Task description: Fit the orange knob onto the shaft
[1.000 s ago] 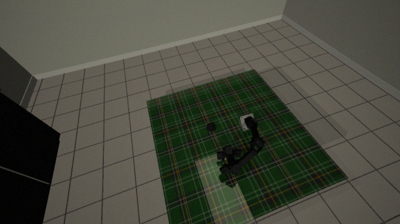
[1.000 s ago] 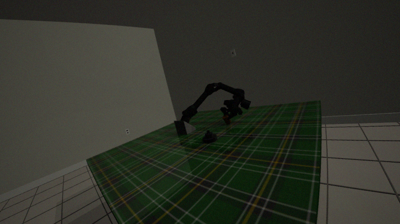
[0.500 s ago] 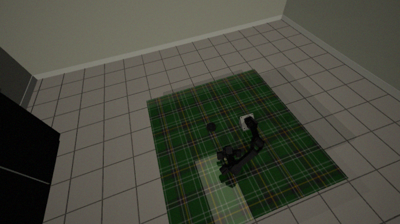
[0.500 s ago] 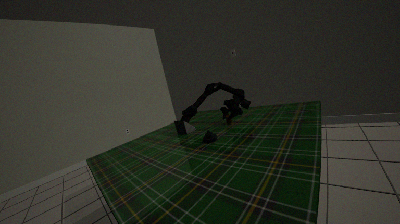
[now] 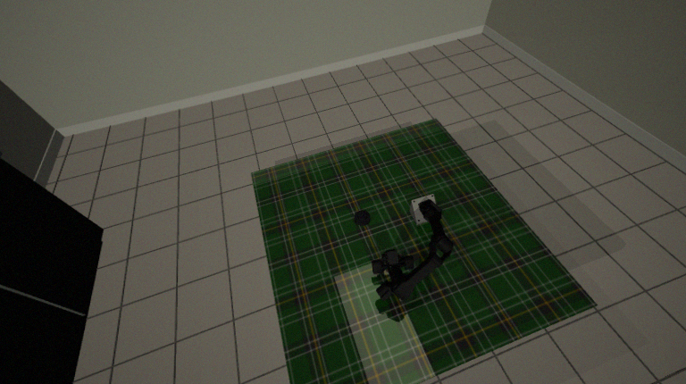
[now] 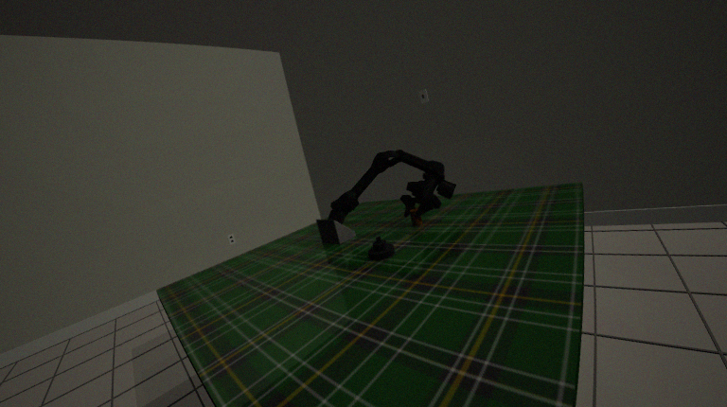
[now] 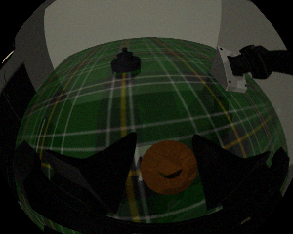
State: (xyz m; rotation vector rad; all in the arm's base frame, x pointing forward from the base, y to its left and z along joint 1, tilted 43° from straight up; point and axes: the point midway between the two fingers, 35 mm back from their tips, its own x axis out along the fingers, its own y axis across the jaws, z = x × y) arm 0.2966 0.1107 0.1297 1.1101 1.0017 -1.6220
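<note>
My gripper tip is 30 mm to the right of the orange knob, 10 mm short of it and 10 mm above it. The rest, counted from my gripper tip: D-shaped shaft: 250 mm to the right, 30 mm ahead, 10 mm below.
</note>
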